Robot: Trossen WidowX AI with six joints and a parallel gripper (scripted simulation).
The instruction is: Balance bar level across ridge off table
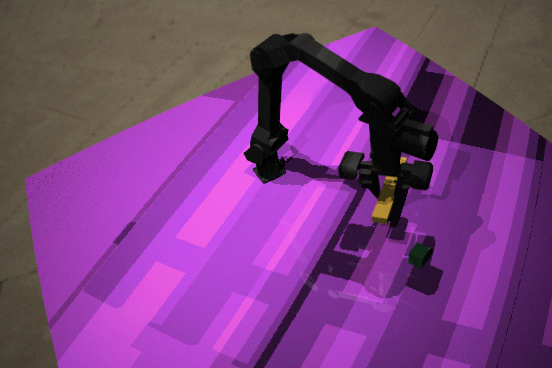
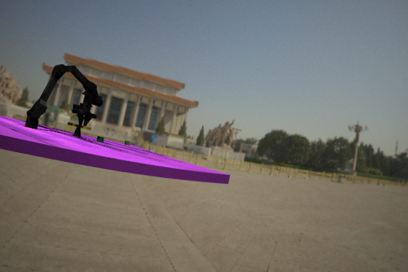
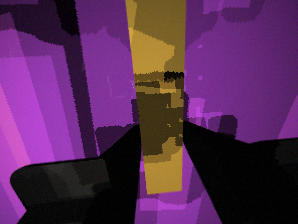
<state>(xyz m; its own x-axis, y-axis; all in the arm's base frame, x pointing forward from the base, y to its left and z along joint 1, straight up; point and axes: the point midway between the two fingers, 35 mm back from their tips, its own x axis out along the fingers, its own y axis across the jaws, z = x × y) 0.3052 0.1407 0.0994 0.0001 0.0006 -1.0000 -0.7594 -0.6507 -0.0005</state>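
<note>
Right now my gripper tip is 2 cm to the right of the yellow bar and 2 cm past it. From my gripper tip the other things lie so: small green cube (13 cm ahead, 5 cm below, 1 cm to the right).
</note>
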